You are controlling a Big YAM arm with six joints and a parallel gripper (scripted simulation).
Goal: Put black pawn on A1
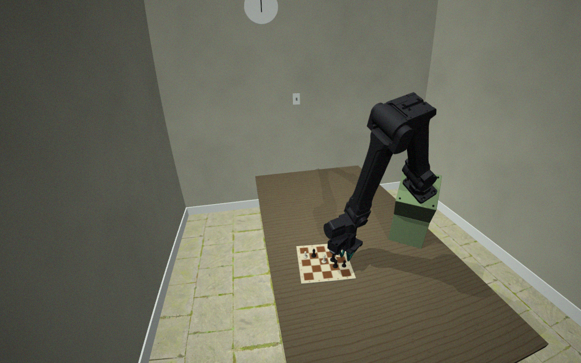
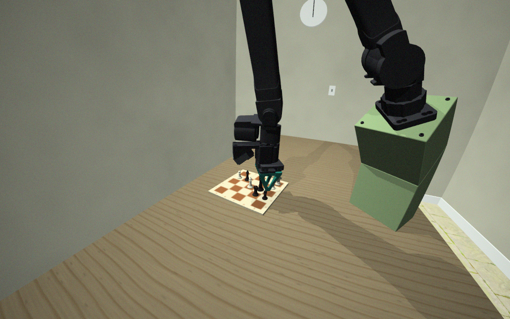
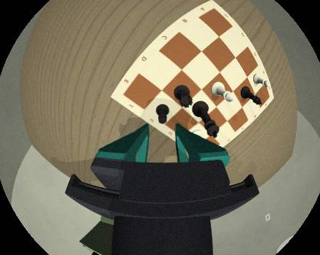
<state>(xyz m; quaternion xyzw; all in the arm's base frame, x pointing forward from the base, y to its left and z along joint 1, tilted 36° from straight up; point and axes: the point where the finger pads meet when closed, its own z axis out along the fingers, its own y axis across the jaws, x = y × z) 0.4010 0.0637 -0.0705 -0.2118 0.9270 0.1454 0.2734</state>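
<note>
The black pawn lies 3 cm below my hand. The rest, counted from my hand: chessboard (7 cm ahead, 5 cm to the right, 5 cm below); white chess piece (8 cm ahead, 5 cm to the right, 3 cm below).
</note>
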